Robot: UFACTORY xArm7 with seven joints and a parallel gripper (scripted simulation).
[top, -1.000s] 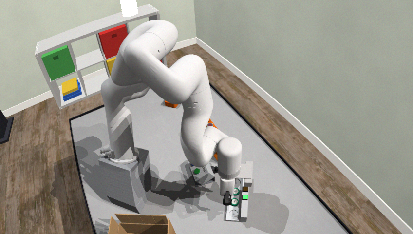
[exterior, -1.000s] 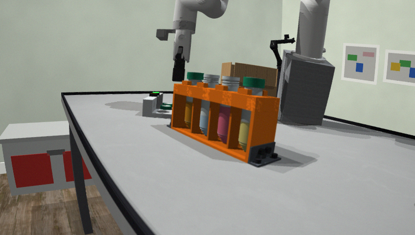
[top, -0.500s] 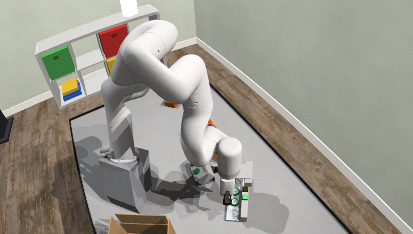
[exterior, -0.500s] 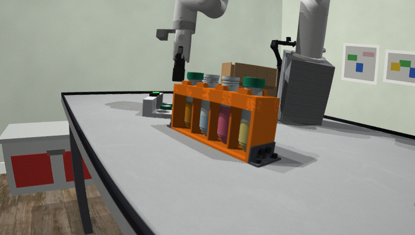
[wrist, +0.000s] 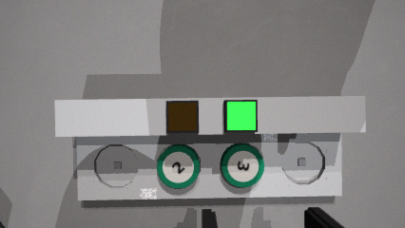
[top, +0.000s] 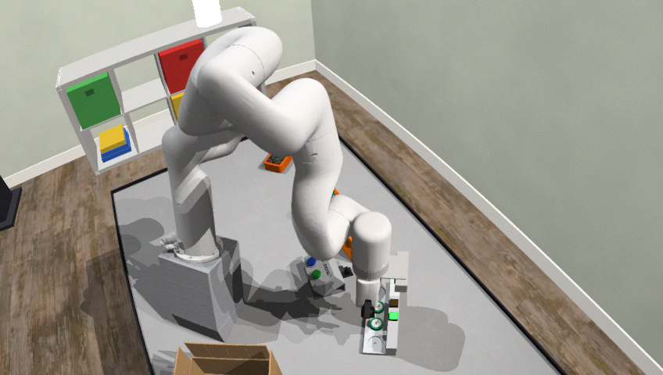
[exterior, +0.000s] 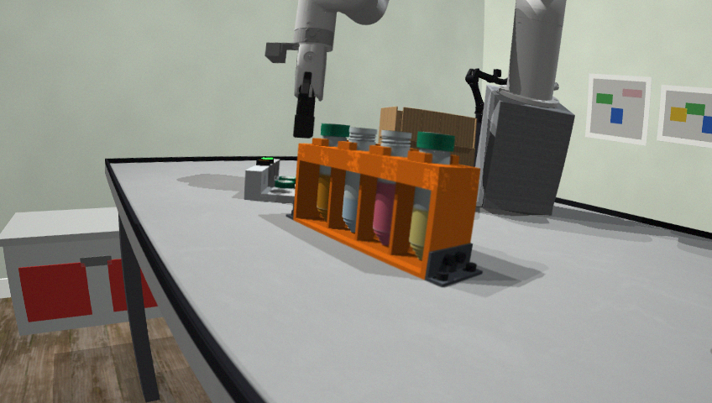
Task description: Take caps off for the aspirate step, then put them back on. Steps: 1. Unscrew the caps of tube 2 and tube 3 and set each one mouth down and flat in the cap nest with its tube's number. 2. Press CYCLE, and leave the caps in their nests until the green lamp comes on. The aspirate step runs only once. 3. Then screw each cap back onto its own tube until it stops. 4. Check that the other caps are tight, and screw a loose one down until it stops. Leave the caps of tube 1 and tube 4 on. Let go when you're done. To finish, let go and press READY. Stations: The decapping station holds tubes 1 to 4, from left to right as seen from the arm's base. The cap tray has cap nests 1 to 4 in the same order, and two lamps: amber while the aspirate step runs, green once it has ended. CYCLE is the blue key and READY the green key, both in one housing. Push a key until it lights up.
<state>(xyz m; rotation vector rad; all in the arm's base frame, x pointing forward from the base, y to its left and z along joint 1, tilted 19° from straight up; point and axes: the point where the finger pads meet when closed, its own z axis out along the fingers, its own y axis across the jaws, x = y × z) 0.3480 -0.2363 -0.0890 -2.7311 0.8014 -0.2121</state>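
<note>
Now: hand 4 cm short of the cap 2, 3 cm to the right of it and 10 cm above it. From my hand the other things lie so: key housing: 5 cm behind, 19 cm to the left, 6 cm below; green ready key: 7 cm behind, 17 cm to the left, 5 cm below; cap 3: 2 cm ahead, 1 cm to the right, 10 cm below.
</note>
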